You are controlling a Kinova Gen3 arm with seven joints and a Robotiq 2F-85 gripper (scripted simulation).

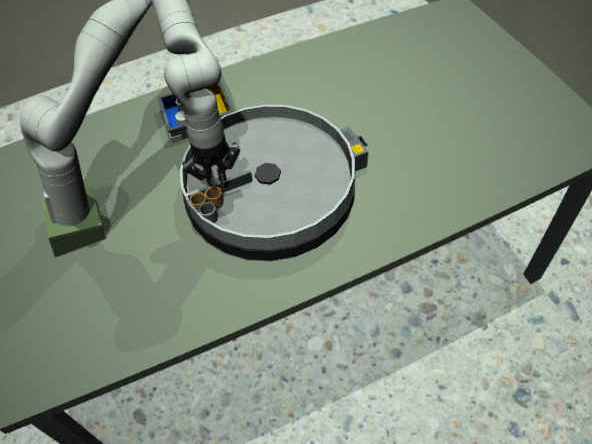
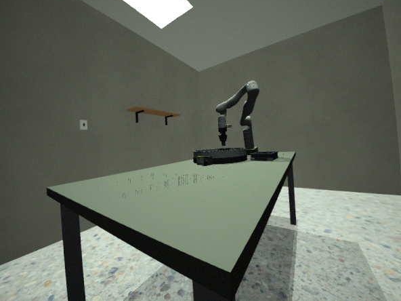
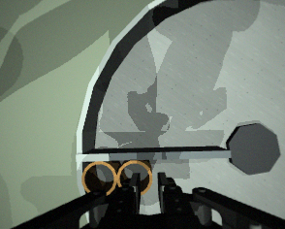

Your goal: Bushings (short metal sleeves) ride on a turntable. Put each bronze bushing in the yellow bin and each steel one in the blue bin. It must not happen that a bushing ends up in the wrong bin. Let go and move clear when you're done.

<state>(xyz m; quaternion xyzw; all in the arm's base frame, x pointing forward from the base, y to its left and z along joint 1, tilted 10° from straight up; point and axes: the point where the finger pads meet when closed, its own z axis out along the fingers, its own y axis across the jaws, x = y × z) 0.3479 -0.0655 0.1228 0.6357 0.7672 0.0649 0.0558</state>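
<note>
The turntable lies 130 mm ahead of my hand, 80 mm below it and 40 mm to the left of it.
</note>
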